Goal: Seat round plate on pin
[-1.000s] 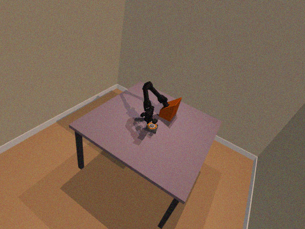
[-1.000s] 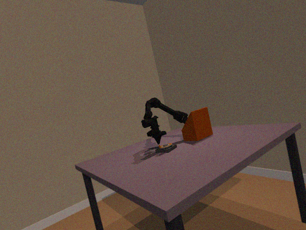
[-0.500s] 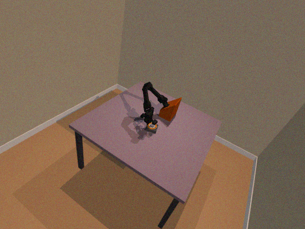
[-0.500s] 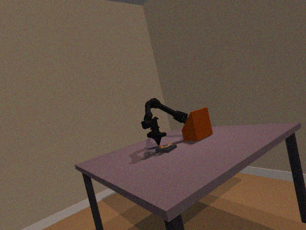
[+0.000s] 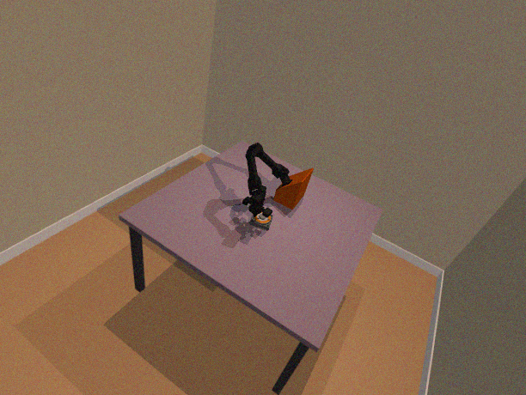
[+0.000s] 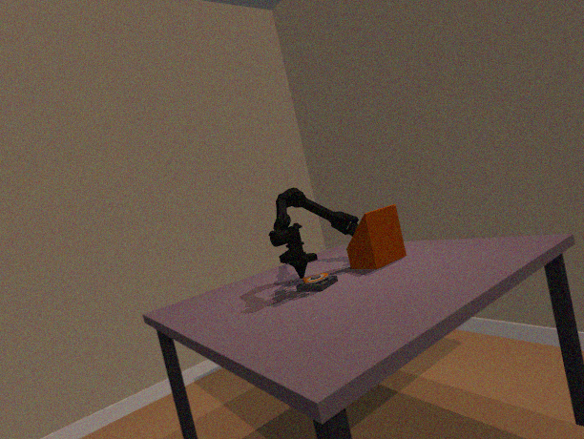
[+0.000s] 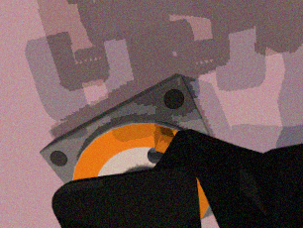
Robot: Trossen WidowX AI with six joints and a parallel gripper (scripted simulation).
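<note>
Now: gripper tip 40 mm past the square grey base, 40 mm to the right of it and 20 mm above it. From my gripper tip the other things lie so: round plate (20 mm behind, 30 mm to the left, 10 mm below).
</note>
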